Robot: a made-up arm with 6 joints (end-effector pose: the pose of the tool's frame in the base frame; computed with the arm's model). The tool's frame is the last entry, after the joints. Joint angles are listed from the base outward.
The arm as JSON. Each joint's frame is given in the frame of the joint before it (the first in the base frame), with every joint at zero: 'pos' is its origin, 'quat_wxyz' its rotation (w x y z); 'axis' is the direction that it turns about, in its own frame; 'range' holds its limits. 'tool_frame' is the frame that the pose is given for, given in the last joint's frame.
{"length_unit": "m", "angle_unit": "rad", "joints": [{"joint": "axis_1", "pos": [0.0, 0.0, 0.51], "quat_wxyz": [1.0, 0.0, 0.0, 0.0], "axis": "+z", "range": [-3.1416, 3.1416]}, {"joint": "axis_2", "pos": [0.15, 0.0, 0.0], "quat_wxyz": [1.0, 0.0, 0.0, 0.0], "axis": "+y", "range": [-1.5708, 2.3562]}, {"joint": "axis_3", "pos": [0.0, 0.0, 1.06], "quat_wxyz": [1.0, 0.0, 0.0, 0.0], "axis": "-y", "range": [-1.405, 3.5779]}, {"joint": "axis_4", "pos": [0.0, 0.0, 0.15], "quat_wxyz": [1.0, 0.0, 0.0, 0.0], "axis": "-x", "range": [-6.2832, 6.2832]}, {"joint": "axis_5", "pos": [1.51, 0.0, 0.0], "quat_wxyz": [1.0, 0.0, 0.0, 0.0], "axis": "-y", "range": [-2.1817, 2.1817]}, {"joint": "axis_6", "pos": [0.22, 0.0, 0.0], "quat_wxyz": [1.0, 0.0, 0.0, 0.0], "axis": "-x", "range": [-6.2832, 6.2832]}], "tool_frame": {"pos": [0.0, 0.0, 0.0], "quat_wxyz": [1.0, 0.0, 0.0, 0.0]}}
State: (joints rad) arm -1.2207 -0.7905 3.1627 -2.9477 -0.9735 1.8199
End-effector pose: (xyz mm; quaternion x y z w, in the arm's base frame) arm -478.0 1411.3 -155.5 0.7114 0.1763 -0.5996 0.3214
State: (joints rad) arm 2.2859 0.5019 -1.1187 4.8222 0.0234 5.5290
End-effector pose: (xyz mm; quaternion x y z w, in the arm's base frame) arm -471.0 550.2 -296.0 -0.0330 0.6895 0.0174 0.7233
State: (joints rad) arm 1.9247 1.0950 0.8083 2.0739 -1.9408 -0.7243
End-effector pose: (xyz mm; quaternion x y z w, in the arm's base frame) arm -709.9 2439.9 829.8 -0.4323 -0.2662 -0.0894 0.8569
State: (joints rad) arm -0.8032 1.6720 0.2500 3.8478 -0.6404 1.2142
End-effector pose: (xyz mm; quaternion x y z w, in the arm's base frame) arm 1243.2 -1165.4 -1227.8 0.7375 0.1731 -0.3649 0.5413
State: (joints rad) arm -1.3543 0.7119 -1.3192 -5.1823 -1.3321 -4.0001
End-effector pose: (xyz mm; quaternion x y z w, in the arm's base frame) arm -144.0 -232.6 -110.5 0.0262 0.2223 0.9629 0.1505
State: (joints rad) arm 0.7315 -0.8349 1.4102 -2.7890 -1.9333 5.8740
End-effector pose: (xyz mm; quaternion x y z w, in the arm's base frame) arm -1385.3 -1148.0 2125.9 0.4658 0.0209 -0.8832 0.0505
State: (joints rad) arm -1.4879 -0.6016 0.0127 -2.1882 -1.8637 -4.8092
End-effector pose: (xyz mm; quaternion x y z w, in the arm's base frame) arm 218.8 -559.2 2439.8 -0.2741 -0.2449 0.2720 0.8893
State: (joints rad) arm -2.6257 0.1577 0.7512 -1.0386 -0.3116 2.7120
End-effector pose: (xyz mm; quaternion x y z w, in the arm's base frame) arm -1430.1 -877.9 2614.4 -0.4201 0.6593 -0.6174 0.0875
